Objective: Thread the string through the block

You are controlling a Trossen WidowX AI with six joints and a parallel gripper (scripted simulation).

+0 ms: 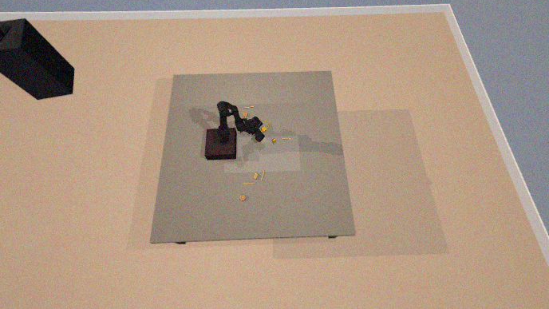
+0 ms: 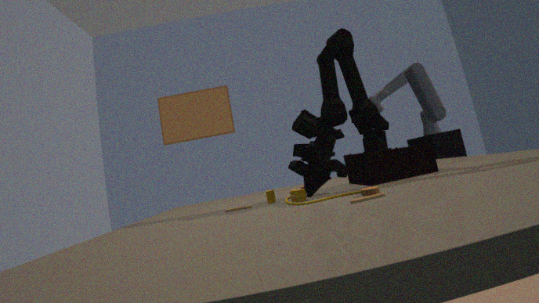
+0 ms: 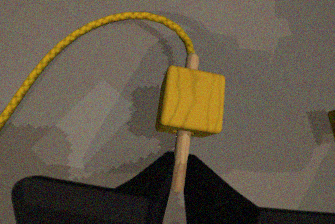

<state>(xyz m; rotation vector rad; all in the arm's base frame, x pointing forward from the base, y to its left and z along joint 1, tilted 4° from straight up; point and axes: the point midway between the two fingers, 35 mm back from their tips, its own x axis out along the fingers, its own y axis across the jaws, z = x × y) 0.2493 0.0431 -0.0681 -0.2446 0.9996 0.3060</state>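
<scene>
The thin wooden stick is 30 mm ahead of my gripper tip, 10 mm to the left of it and 10 mm above it. Also, from my gripper tip: round wooden button: 90 mm behind, 180 mm to the left.
</scene>
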